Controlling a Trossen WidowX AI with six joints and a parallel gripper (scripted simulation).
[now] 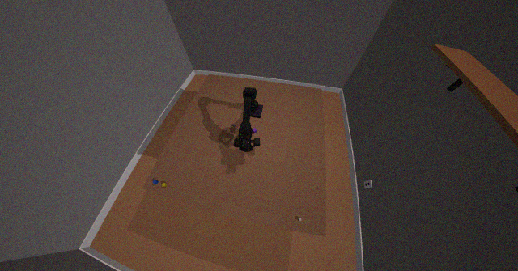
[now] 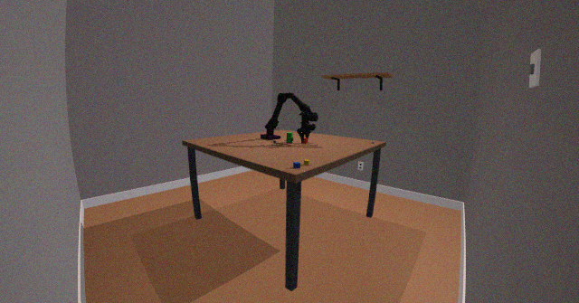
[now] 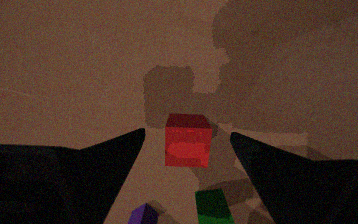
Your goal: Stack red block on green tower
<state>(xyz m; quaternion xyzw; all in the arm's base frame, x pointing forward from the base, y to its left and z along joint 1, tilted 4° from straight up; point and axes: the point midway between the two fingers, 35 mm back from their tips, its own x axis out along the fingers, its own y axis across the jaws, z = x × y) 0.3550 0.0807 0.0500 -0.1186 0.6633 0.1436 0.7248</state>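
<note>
Now: the red block right at my gripper tip. Round my gripper tip: purple block (160 mm behind, 10 mm below); then blue block (550 mm to the right, 480 mm ahead, 10 mm below); then yellow block (470 mm to the right, 470 mm ahead, 10 mm below).
</note>
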